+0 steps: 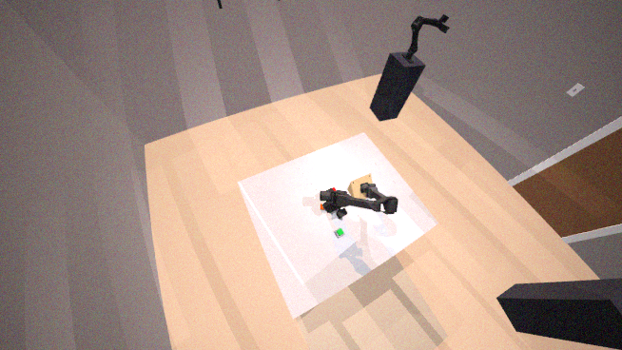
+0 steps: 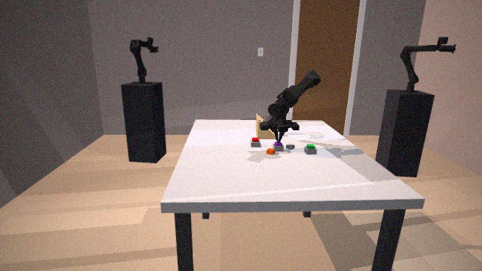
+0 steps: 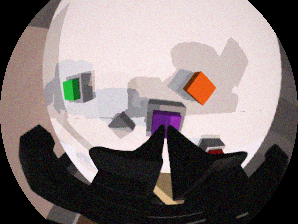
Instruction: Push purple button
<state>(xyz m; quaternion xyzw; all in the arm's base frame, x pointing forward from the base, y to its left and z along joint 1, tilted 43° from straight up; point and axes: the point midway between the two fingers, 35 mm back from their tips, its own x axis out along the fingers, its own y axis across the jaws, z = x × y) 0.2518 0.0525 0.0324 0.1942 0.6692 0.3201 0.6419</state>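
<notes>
Right now the purple button is 10 mm below my gripper tip. Also, from my gripper tip: small orange block 60 mm ahead, 40 mm to the right, 30 mm below; red button 120 mm to the right, 50 mm behind; grey block 60 mm to the left, 30 mm below, 30 mm behind.
</notes>
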